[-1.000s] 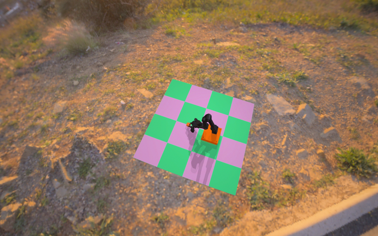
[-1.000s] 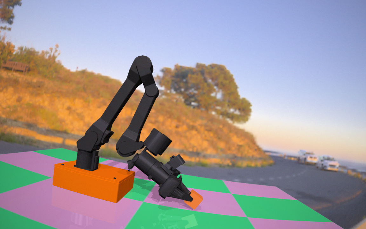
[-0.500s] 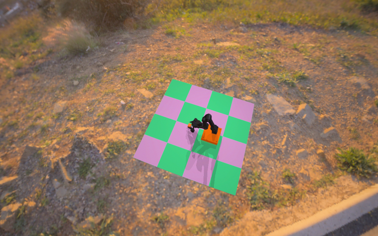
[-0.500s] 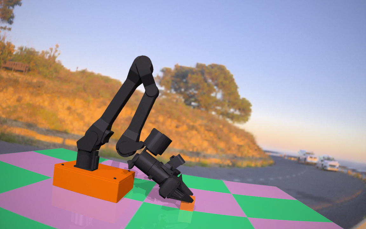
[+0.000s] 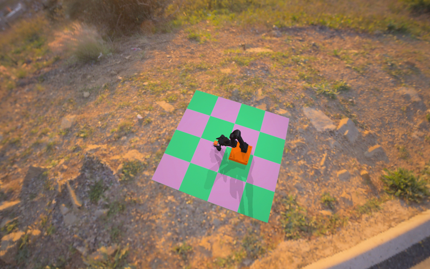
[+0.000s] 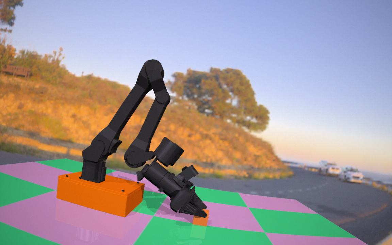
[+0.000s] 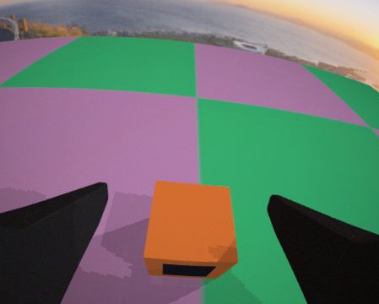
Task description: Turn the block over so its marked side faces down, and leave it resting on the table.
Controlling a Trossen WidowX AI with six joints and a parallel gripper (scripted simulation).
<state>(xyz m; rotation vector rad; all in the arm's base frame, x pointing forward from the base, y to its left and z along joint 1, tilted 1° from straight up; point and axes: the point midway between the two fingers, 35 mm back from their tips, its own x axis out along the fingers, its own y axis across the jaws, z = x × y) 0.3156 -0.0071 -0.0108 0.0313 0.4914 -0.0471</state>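
My gripper tip is now 2 cm past the small orange block and 2 cm above it.
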